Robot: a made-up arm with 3 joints.
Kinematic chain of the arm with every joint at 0, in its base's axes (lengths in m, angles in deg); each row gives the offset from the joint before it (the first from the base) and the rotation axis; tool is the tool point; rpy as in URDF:
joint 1: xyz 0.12 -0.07 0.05 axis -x
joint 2: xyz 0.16 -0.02 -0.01 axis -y
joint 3: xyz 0 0.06 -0.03 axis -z
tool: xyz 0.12 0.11 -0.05 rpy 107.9 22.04 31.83
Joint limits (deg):
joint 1: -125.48..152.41
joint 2: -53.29..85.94
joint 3: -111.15..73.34
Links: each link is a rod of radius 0.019 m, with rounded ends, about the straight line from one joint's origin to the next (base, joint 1, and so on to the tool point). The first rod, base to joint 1, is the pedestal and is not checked.
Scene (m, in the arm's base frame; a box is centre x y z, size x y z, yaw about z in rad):
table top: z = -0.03
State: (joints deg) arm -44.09 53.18 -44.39
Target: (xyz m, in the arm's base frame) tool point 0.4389 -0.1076 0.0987
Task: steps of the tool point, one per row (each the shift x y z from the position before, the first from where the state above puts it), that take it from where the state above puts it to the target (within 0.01 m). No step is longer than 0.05 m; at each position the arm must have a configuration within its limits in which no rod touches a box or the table.
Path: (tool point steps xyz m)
1: 0.0221 -0.0202 0.0104
2: 0.0208 -0.0242 0.0053
3: 0.0185 -0.0273 -0.0001
4: 0.0151 -0.0294 -0.0053
5: 0.0108 -0.0305 -0.0104
6: 0.0061 -0.0305 -0.0148
7: 0.0008 -0.0294 -0.0188
8: -0.0046 -0.0270 -0.0220

